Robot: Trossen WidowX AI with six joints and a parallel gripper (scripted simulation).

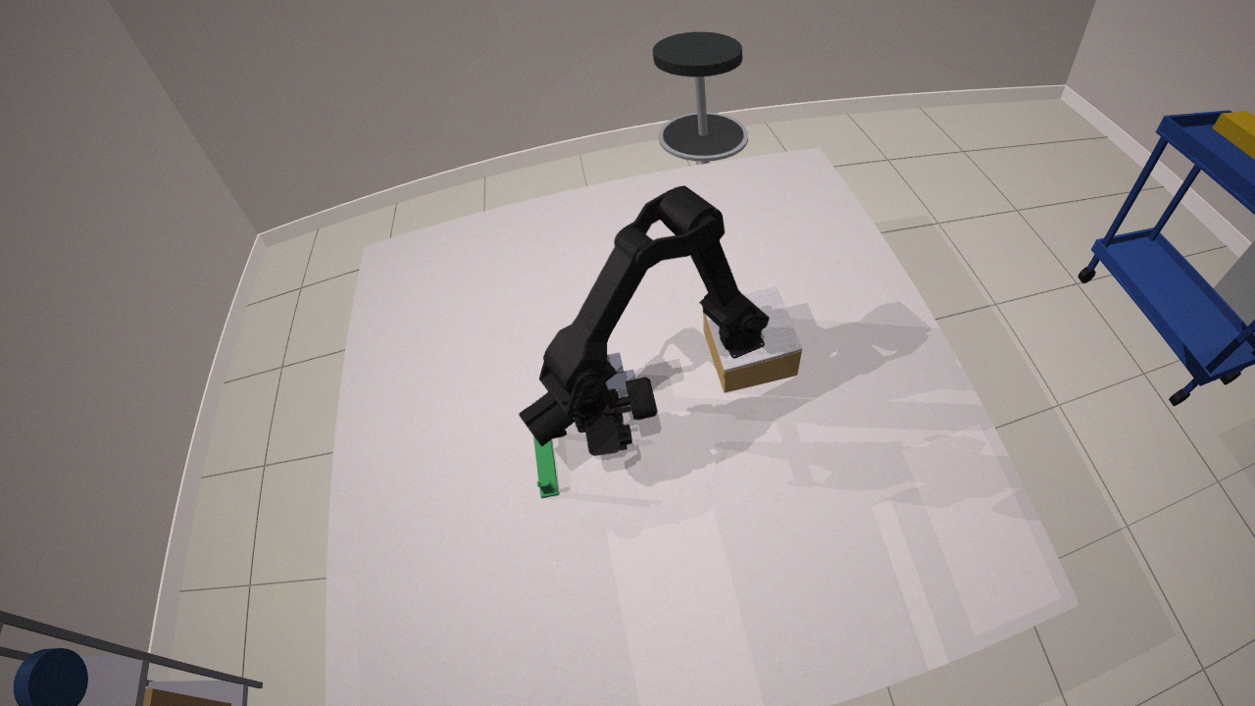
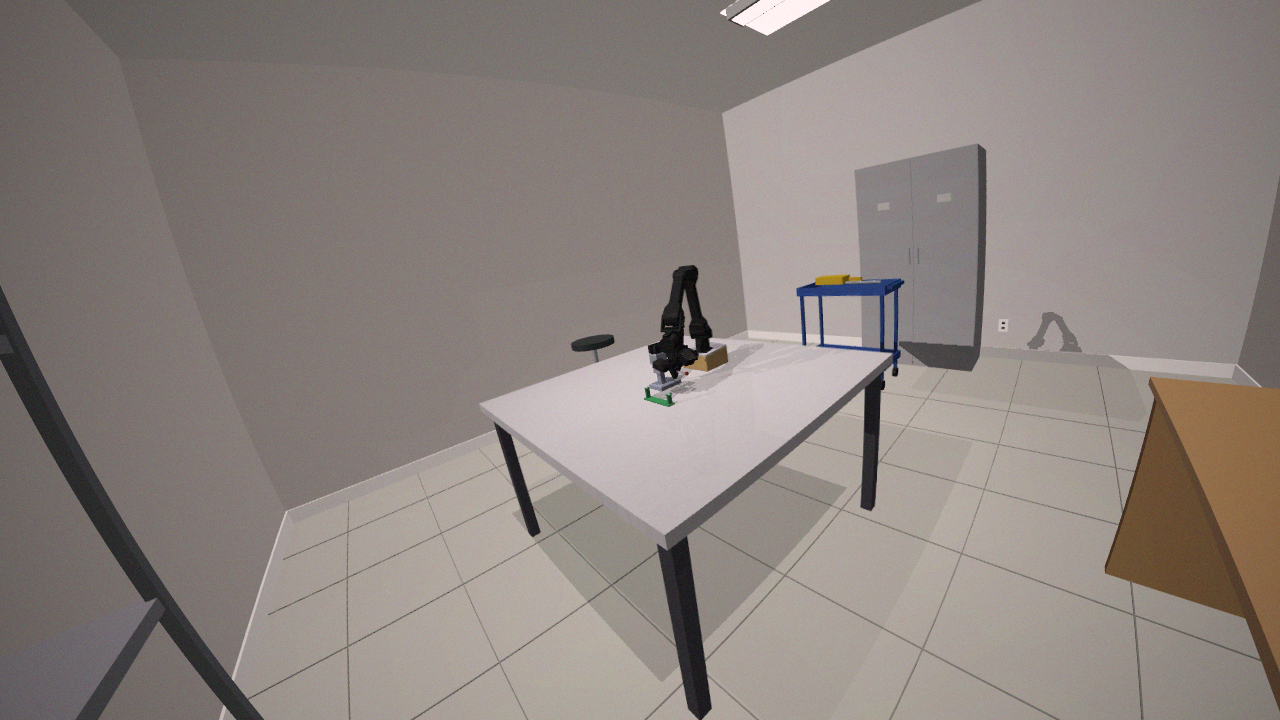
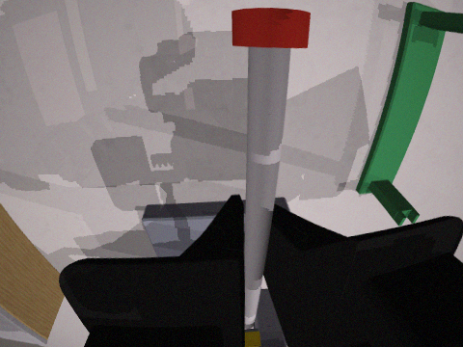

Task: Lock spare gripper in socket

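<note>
Now: the grey mount 8 cm to the right of my gripper tip and 2 cm behind it. Also, from my gripper tip: green pin rest (12 cm ahead, 2 cm below, 1 cm to the left); then spare gripper (8 cm to the right, 8 cm above, 1 cm behind).
</note>
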